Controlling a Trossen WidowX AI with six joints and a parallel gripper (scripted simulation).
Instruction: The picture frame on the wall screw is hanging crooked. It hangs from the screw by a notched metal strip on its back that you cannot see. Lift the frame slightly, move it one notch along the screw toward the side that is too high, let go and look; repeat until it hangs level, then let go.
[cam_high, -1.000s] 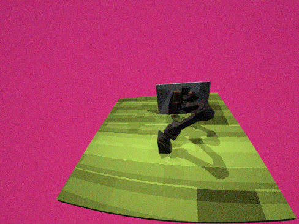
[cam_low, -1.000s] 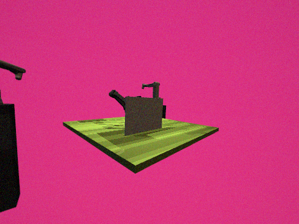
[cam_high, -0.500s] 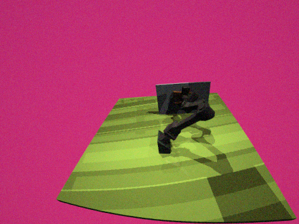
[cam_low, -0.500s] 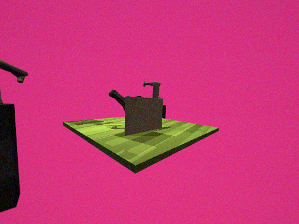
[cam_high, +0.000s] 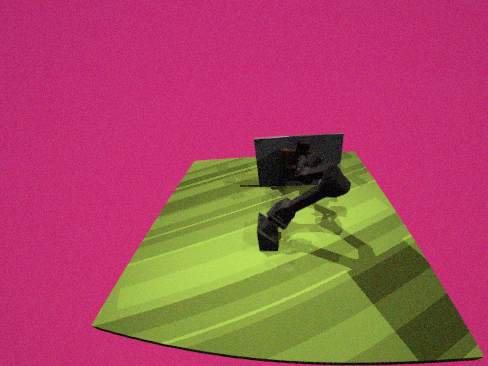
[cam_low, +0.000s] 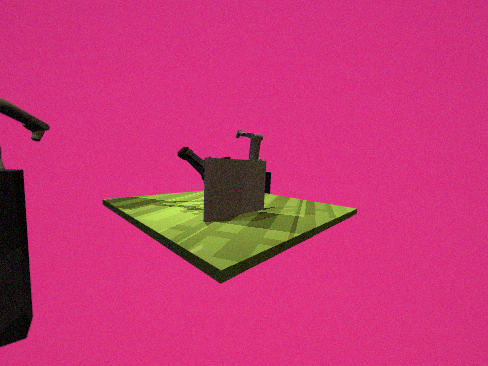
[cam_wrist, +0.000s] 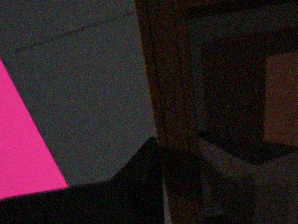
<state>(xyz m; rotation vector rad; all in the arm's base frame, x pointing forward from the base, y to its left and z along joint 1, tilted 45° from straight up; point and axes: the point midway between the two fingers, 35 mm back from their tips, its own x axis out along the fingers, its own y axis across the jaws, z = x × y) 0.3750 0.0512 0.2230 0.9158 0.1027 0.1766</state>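
My gripper tip is now 50 mm above the picture frame and 10 mm to the right of it. The rest, counted from my gripper tip: grey wall panel 80 mm below, 20 mm ahead, 10 mm to the left.
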